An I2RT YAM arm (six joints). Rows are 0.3 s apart.
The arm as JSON. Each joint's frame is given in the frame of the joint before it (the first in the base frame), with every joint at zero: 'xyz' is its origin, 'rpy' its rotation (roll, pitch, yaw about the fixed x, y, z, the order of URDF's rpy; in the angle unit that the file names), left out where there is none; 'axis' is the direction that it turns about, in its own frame. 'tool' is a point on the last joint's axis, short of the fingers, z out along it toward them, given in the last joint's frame.
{
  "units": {
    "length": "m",
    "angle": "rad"
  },
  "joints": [
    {
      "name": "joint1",
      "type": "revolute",
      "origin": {
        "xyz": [
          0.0,
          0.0,
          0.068
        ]
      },
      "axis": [
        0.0,
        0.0,
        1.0
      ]
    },
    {
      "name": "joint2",
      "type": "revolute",
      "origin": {
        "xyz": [
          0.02,
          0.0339,
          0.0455
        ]
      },
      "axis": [
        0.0,
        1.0,
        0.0
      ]
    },
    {
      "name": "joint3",
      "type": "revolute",
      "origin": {
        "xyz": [
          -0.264,
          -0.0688,
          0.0
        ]
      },
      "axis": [
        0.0,
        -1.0,
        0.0
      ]
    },
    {
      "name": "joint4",
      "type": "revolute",
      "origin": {
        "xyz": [
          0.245,
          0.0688,
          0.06
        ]
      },
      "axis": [
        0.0,
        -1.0,
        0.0
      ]
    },
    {
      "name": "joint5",
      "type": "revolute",
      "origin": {
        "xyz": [
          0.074,
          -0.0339,
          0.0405
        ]
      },
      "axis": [
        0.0,
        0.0,
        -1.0
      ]
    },
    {
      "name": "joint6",
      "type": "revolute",
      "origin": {
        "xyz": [
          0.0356,
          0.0,
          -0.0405
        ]
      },
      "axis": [
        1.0,
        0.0,
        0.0
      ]
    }
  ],
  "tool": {
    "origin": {
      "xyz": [
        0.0,
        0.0,
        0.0
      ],
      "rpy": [
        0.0,
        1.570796,
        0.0
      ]
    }
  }
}
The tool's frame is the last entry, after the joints.
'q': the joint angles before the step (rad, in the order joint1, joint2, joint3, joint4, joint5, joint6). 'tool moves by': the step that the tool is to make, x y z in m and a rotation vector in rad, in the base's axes. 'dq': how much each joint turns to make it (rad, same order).
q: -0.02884 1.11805 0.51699 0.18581 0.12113 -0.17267
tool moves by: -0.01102 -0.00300 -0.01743 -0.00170 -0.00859 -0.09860
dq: -0.00065 -0.01645 -0.08492 0.07071 0.09027 0.03861
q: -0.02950 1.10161 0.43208 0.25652 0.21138 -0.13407
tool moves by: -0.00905 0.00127 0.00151 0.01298 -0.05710 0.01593
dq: 0.00157 -0.05515 -0.04234 0.04223 -0.01880 0.00831
